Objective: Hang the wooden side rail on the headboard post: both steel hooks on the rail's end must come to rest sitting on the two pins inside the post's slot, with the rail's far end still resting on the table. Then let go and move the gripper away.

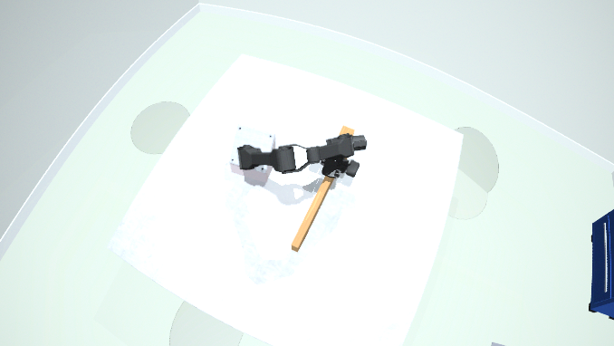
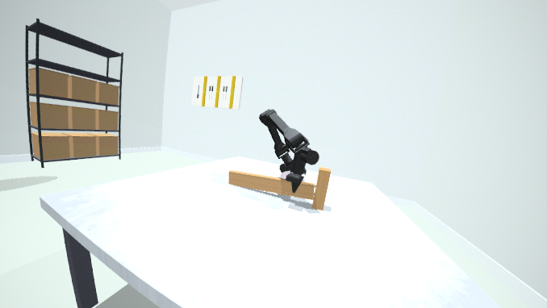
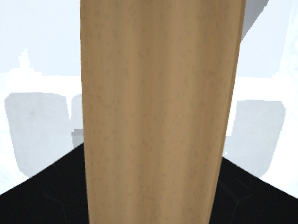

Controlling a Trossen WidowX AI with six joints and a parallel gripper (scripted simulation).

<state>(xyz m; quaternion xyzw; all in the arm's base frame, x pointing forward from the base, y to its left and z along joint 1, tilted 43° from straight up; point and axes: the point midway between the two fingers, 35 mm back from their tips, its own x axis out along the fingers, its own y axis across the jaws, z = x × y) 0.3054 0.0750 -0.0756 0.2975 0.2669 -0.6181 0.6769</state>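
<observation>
Right now my gripper tip is 11 cm to the right of the wooden headboard post and 4 cm below it.
</observation>
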